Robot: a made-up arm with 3 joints. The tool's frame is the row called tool.
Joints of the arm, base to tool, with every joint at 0 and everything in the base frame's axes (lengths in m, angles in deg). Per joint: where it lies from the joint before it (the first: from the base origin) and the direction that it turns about. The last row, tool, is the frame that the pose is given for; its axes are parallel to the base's.
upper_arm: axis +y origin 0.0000 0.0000 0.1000
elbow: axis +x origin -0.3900 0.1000 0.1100
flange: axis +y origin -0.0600 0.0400 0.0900
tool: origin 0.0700 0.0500 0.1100
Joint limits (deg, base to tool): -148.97..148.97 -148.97..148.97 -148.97..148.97
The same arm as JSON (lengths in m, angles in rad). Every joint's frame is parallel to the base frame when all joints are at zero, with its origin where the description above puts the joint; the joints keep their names.
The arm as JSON. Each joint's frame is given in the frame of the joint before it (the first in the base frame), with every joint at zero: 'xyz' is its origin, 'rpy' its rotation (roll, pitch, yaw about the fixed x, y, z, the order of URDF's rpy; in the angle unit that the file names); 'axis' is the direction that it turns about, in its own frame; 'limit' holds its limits. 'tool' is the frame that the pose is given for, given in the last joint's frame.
{
  "units": {
    "length": "m",
    "angle": "rad"
  },
  "joints": [
    {
      "name": "upper_arm",
      "type": "revolute",
      "origin": {
        "xyz": [
          0.0,
          0.0,
          0.1
        ],
        "rpy": [
          0.0,
          0.0,
          0.0
        ]
      },
      "axis": "+y",
      "limit": {
        "lower": -2.6,
        "upper": 2.6
      }
    },
    {
      "name": "elbow",
      "type": "revolute",
      "origin": {
        "xyz": [
          -0.39,
          0.1,
          0.11
        ],
        "rpy": [
          0.0,
          0.0,
          0.0
        ]
      },
      "axis": "+x",
      "limit": {
        "lower": -2.6,
        "upper": 2.6
      }
    },
    {
      "name": "flange",
      "type": "revolute",
      "origin": {
        "xyz": [
          -0.06,
          0.04,
          0.09
        ],
        "rpy": [
          0.0,
          0.0,
          0.0
        ]
      },
      "axis": "+y",
      "limit": {
        "lower": -2.6,
        "upper": 2.6
      }
    }
  ],
  "tool": {
    "origin": {
      "xyz": [
        0.07,
        0.05,
        0.11
      ],
      "rpy": [
        0.0,
        0.0,
        0.0
      ]
    }
  }
}

